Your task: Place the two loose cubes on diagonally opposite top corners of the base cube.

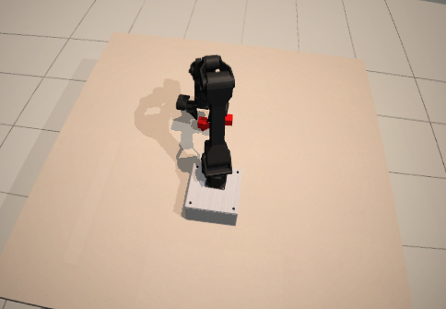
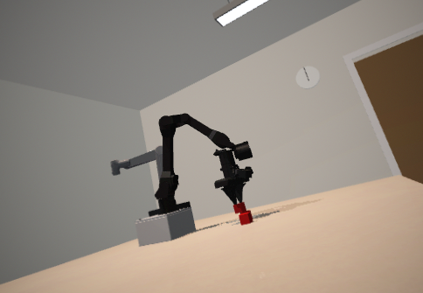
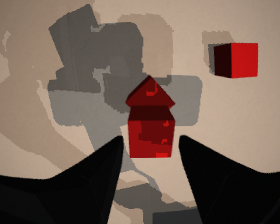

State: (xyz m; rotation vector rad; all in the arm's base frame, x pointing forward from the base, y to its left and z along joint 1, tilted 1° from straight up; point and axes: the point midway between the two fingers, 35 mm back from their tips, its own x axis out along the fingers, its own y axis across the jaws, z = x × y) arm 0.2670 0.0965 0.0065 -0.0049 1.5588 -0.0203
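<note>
My gripper tip is now 2 cm short of the red base cube and 5 cm above it.
</note>
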